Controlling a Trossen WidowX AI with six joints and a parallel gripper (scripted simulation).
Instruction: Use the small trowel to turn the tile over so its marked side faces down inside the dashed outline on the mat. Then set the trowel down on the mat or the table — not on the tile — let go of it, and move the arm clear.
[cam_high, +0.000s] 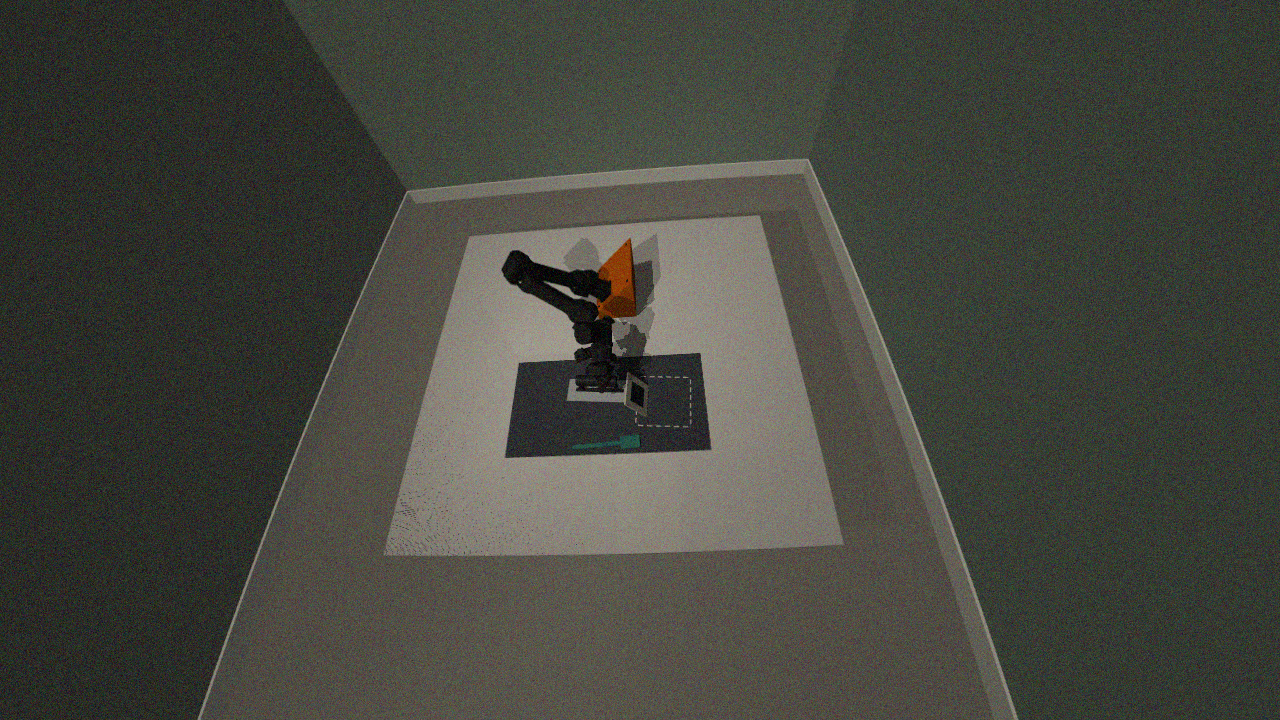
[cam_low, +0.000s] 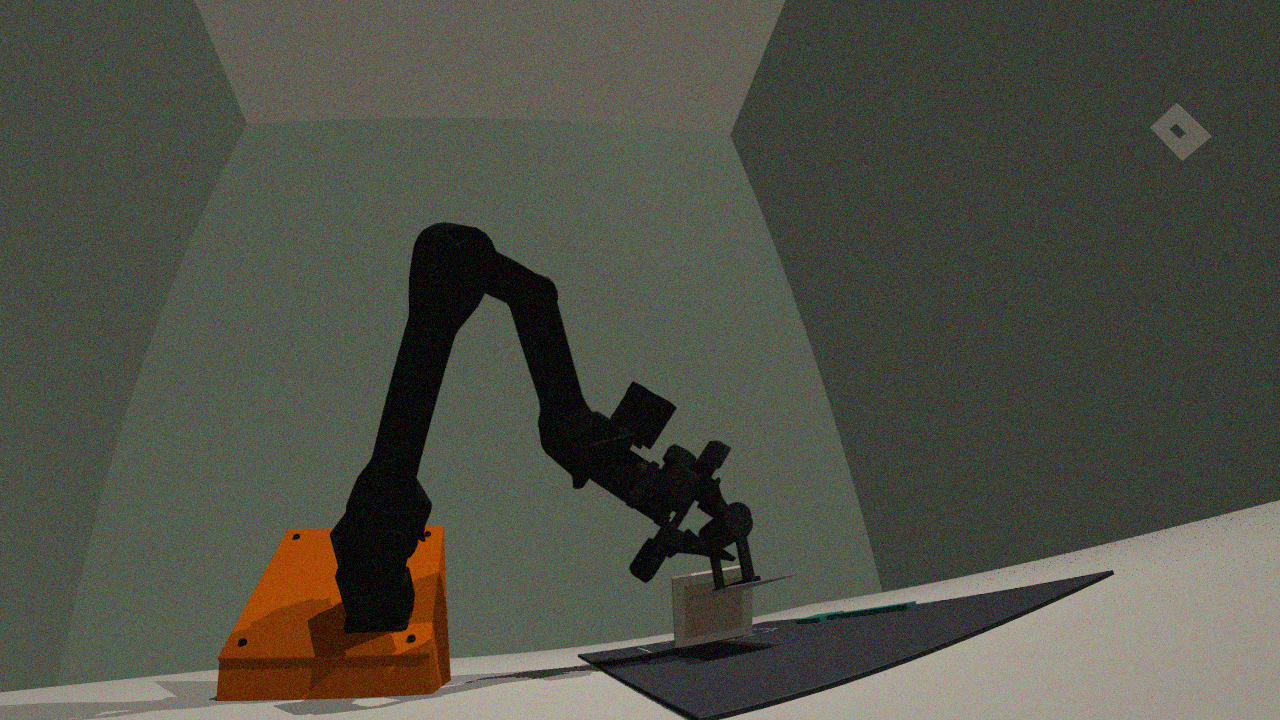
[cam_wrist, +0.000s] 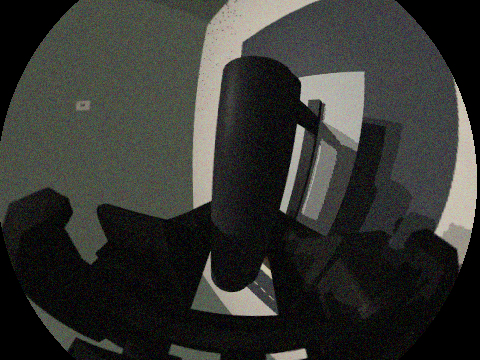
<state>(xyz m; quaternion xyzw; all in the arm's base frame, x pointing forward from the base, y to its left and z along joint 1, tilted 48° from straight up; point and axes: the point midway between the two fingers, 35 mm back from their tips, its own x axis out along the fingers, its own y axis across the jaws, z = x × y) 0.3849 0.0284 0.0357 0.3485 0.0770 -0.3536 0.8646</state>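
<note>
The white tile is 100 mm to the left of my gripper tip, 60 mm below it and 10 mm behind it. The rest, counted from my gripper tip: black-handled float: 20 mm behind, 10 mm to the left, 10 mm below; then green trowel: 130 mm ahead, 110 mm below, 20 mm to the left.
</note>
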